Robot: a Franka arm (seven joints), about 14 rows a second.
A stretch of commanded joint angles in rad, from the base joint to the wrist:
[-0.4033, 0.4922, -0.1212, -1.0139, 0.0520, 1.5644, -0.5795]
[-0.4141, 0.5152, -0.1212, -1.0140, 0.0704, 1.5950, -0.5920]
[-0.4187, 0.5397, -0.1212, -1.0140, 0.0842, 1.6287, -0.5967]
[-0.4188, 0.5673, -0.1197, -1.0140, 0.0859, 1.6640, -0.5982]
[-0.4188, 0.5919, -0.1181, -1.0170, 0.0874, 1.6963, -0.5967]
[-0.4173, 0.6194, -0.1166, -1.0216, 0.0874, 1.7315, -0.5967]
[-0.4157, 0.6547, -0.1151, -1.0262, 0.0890, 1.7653, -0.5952]
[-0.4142, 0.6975, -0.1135, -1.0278, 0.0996, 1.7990, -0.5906]
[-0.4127, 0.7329, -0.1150, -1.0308, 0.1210, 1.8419, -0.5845]
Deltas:
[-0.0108, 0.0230, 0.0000, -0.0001, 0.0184, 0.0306, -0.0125]
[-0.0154, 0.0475, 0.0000, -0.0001, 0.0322, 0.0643, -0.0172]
[-0.0155, 0.0751, 0.0015, -0.0001, 0.0339, 0.0996, -0.0187]
[-0.0155, 0.0997, 0.0031, -0.0031, 0.0354, 0.1319, -0.0172]
[-0.0140, 0.1272, 0.0046, -0.0077, 0.0354, 0.1671, -0.0172]
[-0.0124, 0.1625, 0.0061, -0.0123, 0.0370, 0.2009, -0.0157]
[-0.0109, 0.2053, 0.0077, -0.0139, 0.0476, 0.2346, -0.0111]
[-0.0094, 0.2407, 0.0062, -0.0169, 0.0690, 0.2775, -0.0050]

